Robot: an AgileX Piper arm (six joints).
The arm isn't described. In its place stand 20 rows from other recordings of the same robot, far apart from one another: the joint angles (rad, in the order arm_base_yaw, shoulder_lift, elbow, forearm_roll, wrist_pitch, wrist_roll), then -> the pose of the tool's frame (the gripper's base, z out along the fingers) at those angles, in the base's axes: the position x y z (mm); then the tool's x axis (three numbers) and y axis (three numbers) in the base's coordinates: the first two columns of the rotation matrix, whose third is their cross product.
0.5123, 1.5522, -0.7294, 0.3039, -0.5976, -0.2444 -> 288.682 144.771 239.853 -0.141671 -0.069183 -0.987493 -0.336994 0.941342 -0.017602
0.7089, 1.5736, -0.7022, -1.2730, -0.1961, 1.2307 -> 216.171 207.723 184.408 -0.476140 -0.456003 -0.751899 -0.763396 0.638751 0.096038
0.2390, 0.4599, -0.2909, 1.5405, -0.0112, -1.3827 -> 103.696 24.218 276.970 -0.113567 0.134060 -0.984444 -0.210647 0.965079 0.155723
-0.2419, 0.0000, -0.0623, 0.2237, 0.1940, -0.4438 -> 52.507 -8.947 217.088 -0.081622 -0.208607 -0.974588 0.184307 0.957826 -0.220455
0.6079, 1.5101, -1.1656, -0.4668, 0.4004, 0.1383 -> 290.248 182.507 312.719 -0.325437 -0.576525 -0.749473 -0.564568 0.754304 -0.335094
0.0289, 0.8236, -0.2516, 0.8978, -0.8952, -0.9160 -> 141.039 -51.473 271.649 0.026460 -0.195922 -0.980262 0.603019 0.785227 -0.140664
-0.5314, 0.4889, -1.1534, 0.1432, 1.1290, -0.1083 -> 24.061 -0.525 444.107 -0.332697 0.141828 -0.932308 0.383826 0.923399 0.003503
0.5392, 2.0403, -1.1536, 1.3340, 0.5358, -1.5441 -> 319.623 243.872 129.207 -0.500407 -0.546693 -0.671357 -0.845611 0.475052 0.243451
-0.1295, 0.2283, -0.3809, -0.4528, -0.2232, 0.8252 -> 54.606 1.775 344.111 0.408402 0.321163 -0.854437 -0.119226 0.946808 0.298896
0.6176, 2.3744, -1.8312, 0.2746, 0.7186, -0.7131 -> 399.053 303.370 118.604 -0.349646 -0.831341 -0.431996 -0.910660 0.409902 -0.051760
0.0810, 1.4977, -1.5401, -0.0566, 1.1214, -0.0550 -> 312.819 20.742 385.637 -0.827068 -0.146823 -0.542587 -0.119141 0.989141 -0.086053
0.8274, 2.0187, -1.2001, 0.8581, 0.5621, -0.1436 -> 240.005 315.282 134.674 -0.959710 -0.245996 -0.135803 -0.279575 0.787459 0.549315
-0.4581, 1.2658, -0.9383, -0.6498, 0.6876, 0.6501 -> 216.094 -145.514 304.240 -0.574294 0.405527 -0.711150 0.716780 0.668748 -0.197492
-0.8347, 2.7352, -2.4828, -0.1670, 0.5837, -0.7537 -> 391.549 -444.610 118.344 -0.894871 -0.167967 -0.413513 0.137191 0.778114 -0.612958
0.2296, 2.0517, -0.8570, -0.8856, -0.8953, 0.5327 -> 340.210 135.984 110.198 -0.325152 -0.174256 -0.929468 -0.758480 0.635068 0.146274
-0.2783, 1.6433, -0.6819, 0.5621, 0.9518, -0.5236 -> 224.785 -23.143 142.900 -0.987904 0.120782 0.097245 0.151922 0.879498 0.451003
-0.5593, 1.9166, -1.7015, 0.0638, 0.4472, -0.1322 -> 391.180 -241.909 316.000 -0.497288 0.223325 -0.838350 0.475001 0.878692 -0.047687
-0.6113, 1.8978, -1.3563, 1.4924, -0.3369, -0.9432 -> 343.474 -277.347 252.179 0.117957 0.514588 -0.849285 0.849254 0.390968 0.354842
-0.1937, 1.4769, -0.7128, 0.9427, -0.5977, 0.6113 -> 285.128 -98.156 244.190 0.563814 0.791251 -0.236716 0.350310 0.030445 0.936139
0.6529, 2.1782, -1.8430, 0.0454, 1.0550, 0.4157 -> 367.545 285.618 204.934 -0.954621 -0.196434 -0.223857 -0.232296 0.961487 0.146908
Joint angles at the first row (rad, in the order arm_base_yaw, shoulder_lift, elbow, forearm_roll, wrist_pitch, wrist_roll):
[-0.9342 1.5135 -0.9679 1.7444 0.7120 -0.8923]
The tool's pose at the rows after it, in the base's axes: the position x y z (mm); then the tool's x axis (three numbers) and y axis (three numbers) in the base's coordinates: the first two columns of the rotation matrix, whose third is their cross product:
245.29 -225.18 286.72 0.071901 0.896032 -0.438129 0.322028 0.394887 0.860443
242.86 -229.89 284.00 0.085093 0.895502 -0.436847 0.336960 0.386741 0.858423
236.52 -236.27 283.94 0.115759 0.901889 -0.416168 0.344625 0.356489 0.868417
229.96 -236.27 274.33 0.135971 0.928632 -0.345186 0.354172 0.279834 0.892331
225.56 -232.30 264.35 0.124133 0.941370 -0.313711 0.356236 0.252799 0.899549
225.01 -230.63 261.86 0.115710 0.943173 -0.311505 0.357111 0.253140 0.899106
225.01 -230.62 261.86 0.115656 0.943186 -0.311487 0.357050 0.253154 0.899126
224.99 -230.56 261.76 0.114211 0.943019 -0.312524 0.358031 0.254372 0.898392
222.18 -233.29 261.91 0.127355 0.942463 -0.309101 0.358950 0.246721 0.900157
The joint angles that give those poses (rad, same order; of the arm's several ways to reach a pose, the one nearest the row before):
[-0.9140 1.5348 -0.9679 1.7444 0.6856 -0.9105]
[-0.9268 1.5422 -0.9679 1.7444 0.6778 -0.9132]
[-0.9541 1.5422 -0.9679 1.7421 0.6791 -0.8880]
[-0.9731 1.5422 -0.9346 1.7391 0.6903 -0.8336]
[-0.9829 1.5422 -0.8958 1.7444 0.7163 -0.8380]
[-0.9829 1.5422 -0.8861 1.7444 0.7232 -0.8448]
[-0.9829 1.5422 -0.8861 1.7444 0.7233 -0.8448]
[-0.9829 1.5422 -0.8861 1.7424 0.7233 -0.8448]
[-0.9953 1.5422 -0.8861 1.7444 0.7246 -0.8425]

